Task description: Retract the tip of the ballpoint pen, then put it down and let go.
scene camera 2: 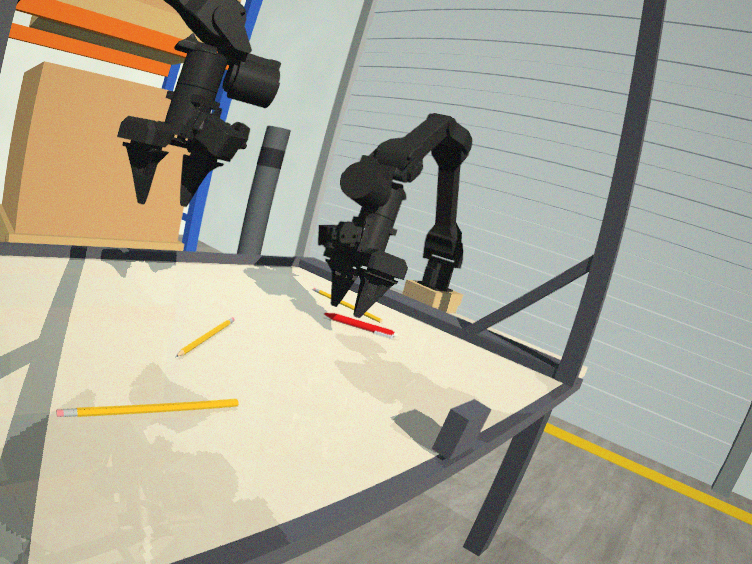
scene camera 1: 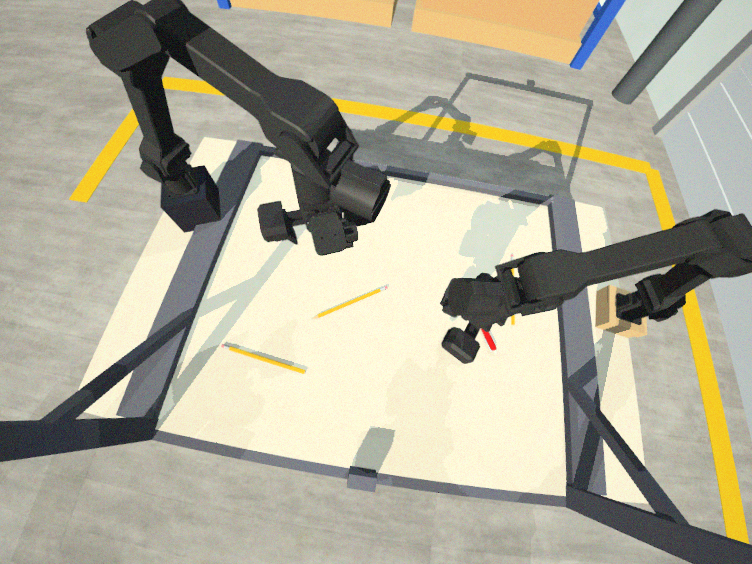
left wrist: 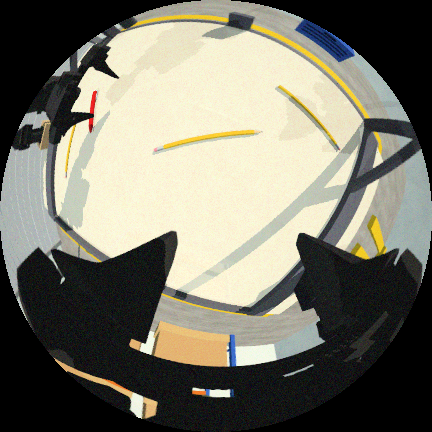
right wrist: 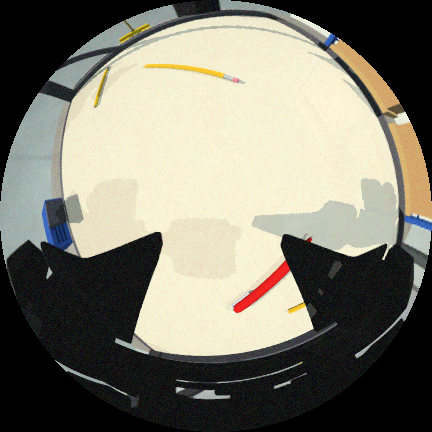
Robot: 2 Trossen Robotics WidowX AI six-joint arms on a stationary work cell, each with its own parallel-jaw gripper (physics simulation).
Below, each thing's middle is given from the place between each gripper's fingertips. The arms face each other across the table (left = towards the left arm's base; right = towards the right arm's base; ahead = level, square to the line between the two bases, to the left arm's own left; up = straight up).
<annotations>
Now: left hand 4 cm past the red ballpoint pen [right wrist: 282, 269], 38 cm to the left of it and 15 cm above it. The rest, counted from my left hand: tan block [scene camera 1: 605, 318] 8 cm ahead, 72 cm to the right, 14 cm below; small grey block [scene camera 2: 463, 424] 39 cm behind, 18 cm to the right, 13 cm below.
I see my right gripper 70 mm to the left of the red ballpoint pen, 40 mm above it and 30 mm short of it. From my right hand the other things lie so: tan block: 420 mm to the right, 150 mm ahead, 20 mm below; then small grey block: 320 mm behind, 120 mm to the left, 10 mm below.
</annotations>
